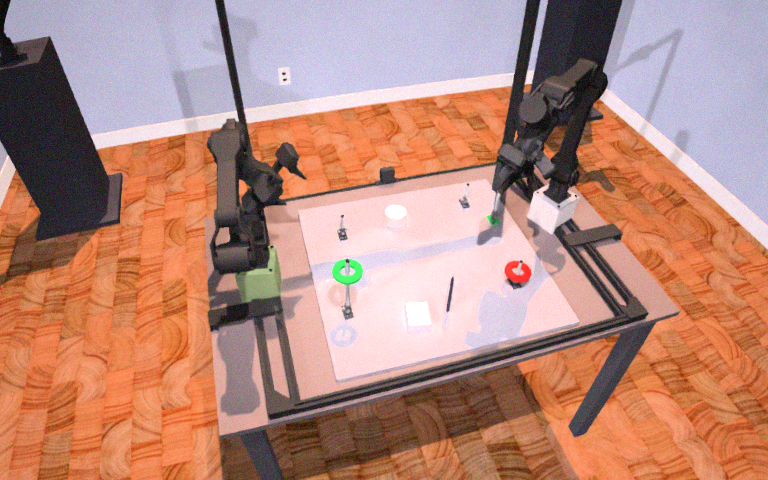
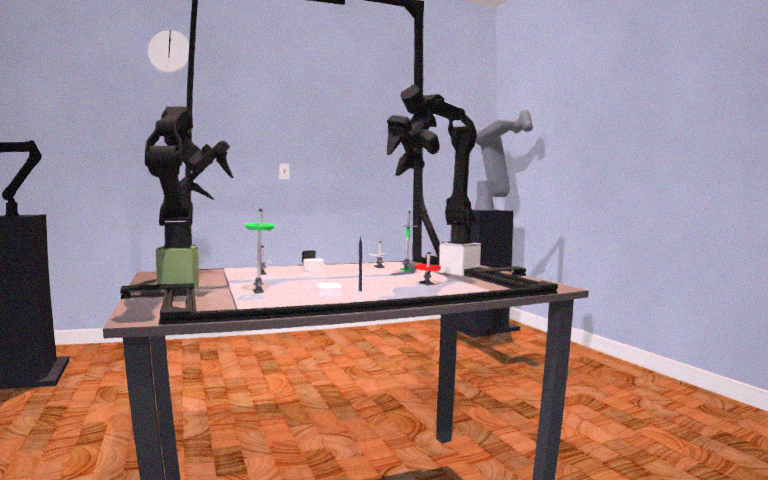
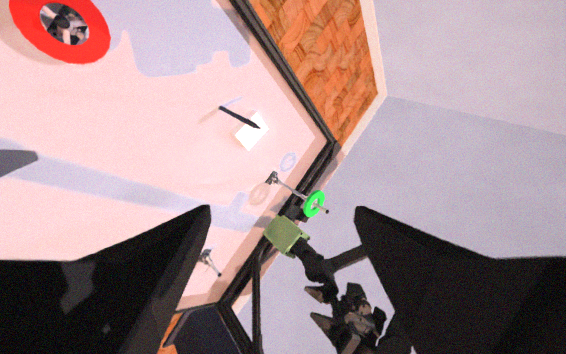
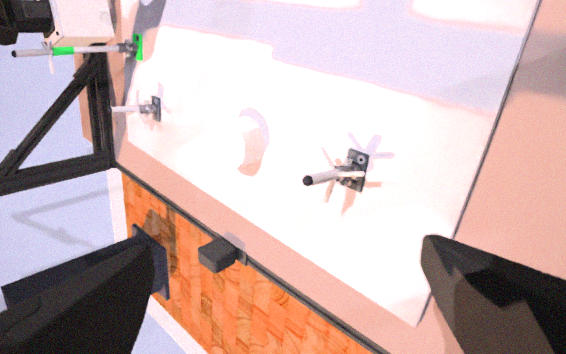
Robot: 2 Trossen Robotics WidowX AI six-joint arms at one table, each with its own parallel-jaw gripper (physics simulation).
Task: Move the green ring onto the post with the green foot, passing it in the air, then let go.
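Frame: origin at the left arm's base, x ahead, y left, z up, level; metres.
Where they show: left gripper, fingertip midpoint: [image 1: 496,192] [image 2: 392,165] [image 3: 284,212]; right gripper, fingertip midpoint: [image 1: 296,191] [image 2: 223,188] [image 3: 307,300] [image 4: 289,254]; left arm's base, link origin: [image 1: 556,194] [image 2: 460,242] [image 4: 47,16]; right arm's base, link origin: [image 2: 177,247] [image 3: 297,245].
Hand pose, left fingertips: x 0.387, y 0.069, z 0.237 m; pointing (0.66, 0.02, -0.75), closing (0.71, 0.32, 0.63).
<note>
Each offset is from my left fingertips to the top centre of the thing. "spot": to the spot under its first point.
The green ring @(0.332 m ahead, 0.126 m right, 0.153 m down) [image 1: 336,272] [image 2: 250,226] [image 3: 308,206] sits level, high on a tall thin grey post @(spot: 0.335 m ahead, 0.128 m right, 0.246 m down) [image 1: 347,295] at the left of the board. The post with the green foot @(spot: 0.219 m back, 0.161 m right, 0.319 m down) [image 1: 492,220] [image 2: 406,269] [image 4: 138,47] stands upright at the back right, with a green band partway up and no ring on it. My left gripper [image 2: 393,164] is open and empty, raised over the right side near that post. My right gripper [image 1: 293,190] [image 2: 222,187] [image 4: 289,254] is open and empty, raised over the back left. Both grippers are apart from the ring.
A red ring @(0.089 m back, 0.054 m left, 0.273 m down) [image 1: 508,272] [image 2: 419,266] [image 3: 95,47] is on a short post at the right. Two short bare posts @(spot: 0.191 m ahead, 0.373 m right, 0.304 m down) [image 1: 342,233] @(spot: 0.200 m back, 0.268 m right, 0.310 m down) [image 1: 464,202] stand at the back, with a white round block @(0.017 m ahead, 0.344 m right, 0.290 m down) [image 1: 395,215] between them. A white square block @(0.201 m ahead, 0.015 m right, 0.305 m down) [image 1: 418,315] and an upright black rod @(0.123 m ahead, 0.014 m left, 0.185 m down) [image 1: 450,291] are in front.
</note>
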